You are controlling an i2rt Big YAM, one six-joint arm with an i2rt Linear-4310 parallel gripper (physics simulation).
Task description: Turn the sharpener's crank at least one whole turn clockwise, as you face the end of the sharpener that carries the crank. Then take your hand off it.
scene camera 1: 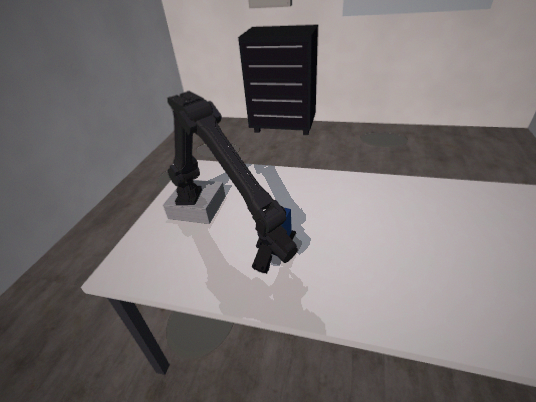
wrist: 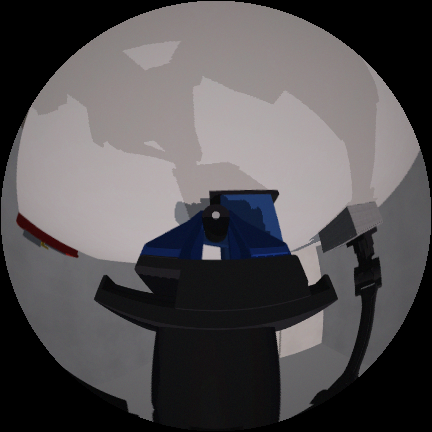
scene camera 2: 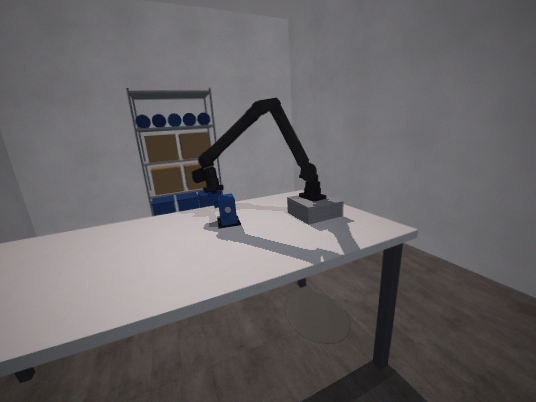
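Seen in the pictures: gripper, fingertip midpoint: [wrist: 215,215] [scene camera 2: 216,206]; arm's base, origin of the base link: [scene camera 1: 189,196] [wrist: 360,235] [scene camera 2: 312,197].
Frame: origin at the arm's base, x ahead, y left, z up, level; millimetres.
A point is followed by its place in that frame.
Observation:
The blue sharpener [scene camera 1: 287,222] @(x 433, y -170, z 13 mm) [scene camera 2: 231,218] @(x 398, y -118, z -44 mm) [wrist: 271,220] @(x 348, y -222, z -29 mm) stands upright on its black base on the table [scene camera 1: 425,260] @(x 914, y -253, z -81 mm) [scene camera 2: 125,270] @(x 845, y 10, z -81 mm). In scene camera 1 it is mostly hidden behind the arm. My gripper [scene camera 2: 216,198] @(x 405, y -283, z -19 mm) [wrist: 215,215] @(x 405, y -283, z -19 mm) is at the sharpener's crank end, with its blue fingers pointing at the table. It is shut on the crank's dark round handle [wrist: 215,231] @(x 402, y -295, z 2 mm), which shows between the fingertips in the wrist view. The crank's arm is hidden, so its angle cannot be told.
The grey block [scene camera 1: 188,214] @(x 10, y -73, z -38 mm) [scene camera 2: 326,210] @(x 29, y 124, z -33 mm) [wrist: 362,220] @(x 45, y -78, z -28 mm) under my arm's base stands on the table near one end. Away from the table are a black drawer cabinet [scene camera 1: 277,75] and a shelf rack [scene camera 2: 170,94] with boxes. A red object [wrist: 47,237] shows at the wrist view's left.

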